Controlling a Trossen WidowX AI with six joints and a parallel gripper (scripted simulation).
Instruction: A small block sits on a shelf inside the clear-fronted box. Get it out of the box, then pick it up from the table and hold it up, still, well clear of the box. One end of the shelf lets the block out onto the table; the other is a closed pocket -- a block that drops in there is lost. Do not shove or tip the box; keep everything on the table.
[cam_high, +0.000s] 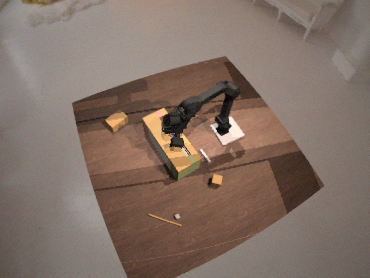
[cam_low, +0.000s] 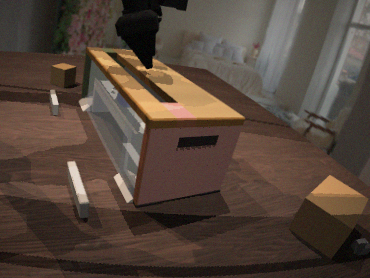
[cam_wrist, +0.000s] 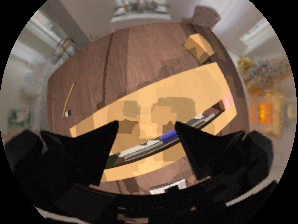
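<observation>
The blue block is 40 mm behind my gripper tip, 30 mm to the right of it and 60 mm below it. Round my gripper tip: orange cube: 140 mm behind, 280 mm to the left, 120 mm below; then thin stick: 200 mm ahead, 340 mm to the left, 140 mm below; then orange box: 200 mm ahead, 330 mm to the right, 110 mm below.
</observation>
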